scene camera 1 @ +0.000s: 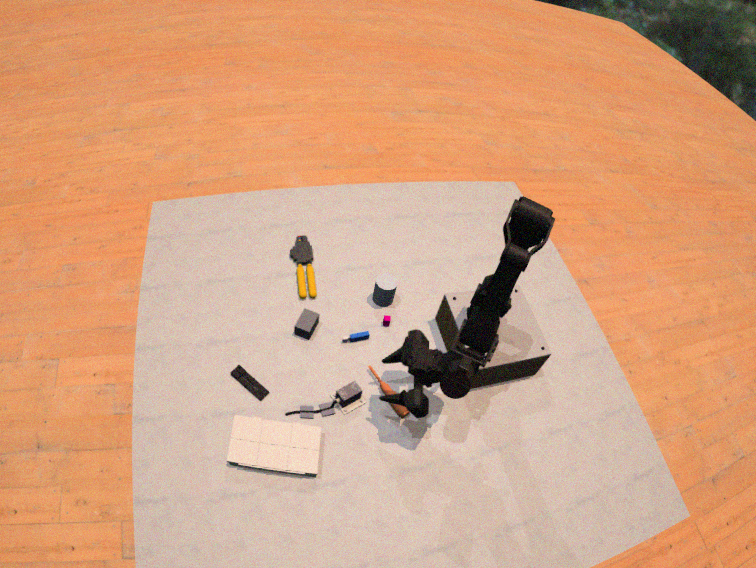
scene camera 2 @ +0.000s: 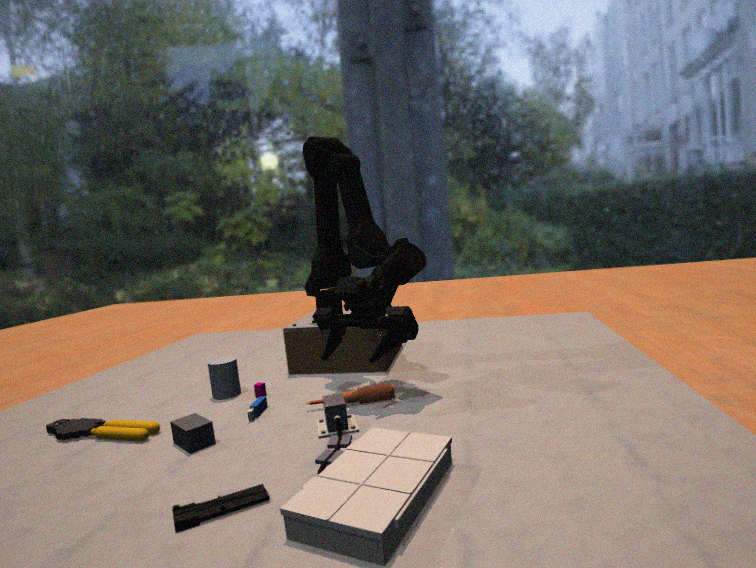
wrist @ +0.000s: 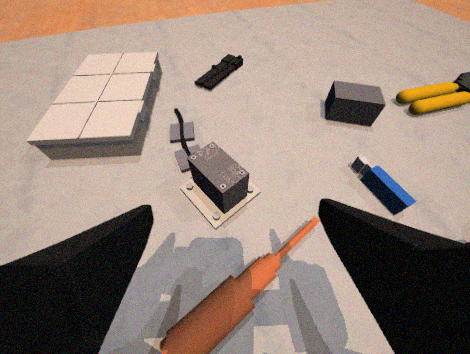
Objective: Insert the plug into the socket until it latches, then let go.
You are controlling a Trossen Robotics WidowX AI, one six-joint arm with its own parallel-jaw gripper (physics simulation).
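Frame: origin at the arm's base, x ahead, y left, z up, level; millimetres.
Seen in the pictures: gripper, fingertip midpoint: (scene camera 1: pixel 381 380) (scene camera 2: pixel 345 360) (wrist: pixel 236 209).
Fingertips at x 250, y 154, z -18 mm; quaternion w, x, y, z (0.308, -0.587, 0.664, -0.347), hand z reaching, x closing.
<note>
Pixels of each thing's middle, then the offset from my fingertips to it. "pt": a spot on its surface instead.
- small blue stick with a silver tip, body centre: (wrist: pixel 378 182) (scene camera 2: pixel 256 408) (scene camera 1: pixel 355 337) dx +42, dy -158, dz -76 mm
- dark grey box at the middle of its body: (wrist: pixel 216 176) (scene camera 2: pixel 335 414) (scene camera 1: pixel 347 395) dx +68, dy +8, dz -64 mm
- orange screwdriver at the middle of its body: (wrist: pixel 256 277) (scene camera 2: pixel 350 397) (scene camera 1: pixel 387 390) dx -25, dy -12, dz -72 mm
- white-topped tiled box at the middle of its body: (scene camera 2: pixel 377 482) (wrist: pixel 110 97) (scene camera 1: pixel 274 446) dx +226, dy +137, dz -68 mm
- grey block at the middle of its body: (wrist: pixel 352 103) (scene camera 2: pixel 192 432) (scene camera 1: pixel 306 324) dx +161, dy -187, dz -68 mm
- black bar at the middle of its body: (scene camera 2: pixel 221 503) (wrist: pixel 220 70) (scene camera 1: pixel 249 382) dx +292, dy -22, dz -78 mm
- yellow-handled pliers at a spot on its surface: (scene camera 2: pixel 125 429) (wrist: pixel 421 87) (scene camera 1: pixel 300 284) pt dx +182, dy -309, dz -67 mm
- dark cylinder at the middle of its body: (scene camera 2: pixel 224 377) (scene camera 1: pixel 384 290) dx -35, dy -289, dz -51 mm
- magenta cube at the middle of its body: (scene camera 2: pixel 260 390) (scene camera 1: pixel 386 321) dx -37, dy -208, dz -74 mm
The plug, a small blue stick with a silver tip (scene camera 1: pixel 359 336) (scene camera 2: pixel 259 405) (wrist: pixel 390 190), lies flat on the mat, its tip pointing away from the arm. The socket, a dark grey box (scene camera 1: pixel 348 392) (scene camera 2: pixel 335 414) (wrist: pixel 220 172) on a pale screwed-down plate, has a black cable at its far side. Its opening cannot be made out. My gripper (scene camera 1: pixel 383 379) (scene camera 2: pixel 348 359) (wrist: pixel 236 209) is open and empty, above the mat and the orange screwdriver, on the arm's side of the socket. In the wrist view the plug lies beyond the right fingertip.
The orange screwdriver (scene camera 1: pixel 385 387) (scene camera 2: pixel 370 393) (wrist: pixel 215 312) lies below the gripper. A white-topped tiled box (scene camera 1: pixel 275 444) (scene camera 2: pixel 372 470) (wrist: pixel 100 100), grey block (scene camera 1: pixel 306 324) (scene camera 2: pixel 193 433) (wrist: pixel 355 102), black bar (scene camera 1: pixel 249 382) (scene camera 2: pixel 220 506) (wrist: pixel 220 72), yellow-handled pliers (scene camera 1: pixel 306 279) (scene camera 2: pixel 125 429) (wrist: pixel 435 97), dark cylinder (scene camera 1: pixel 384 291) (scene camera 2: pixel 224 379) and magenta cube (scene camera 1: pixel 386 320) (scene camera 2: pixel 259 389) stand around.
</note>
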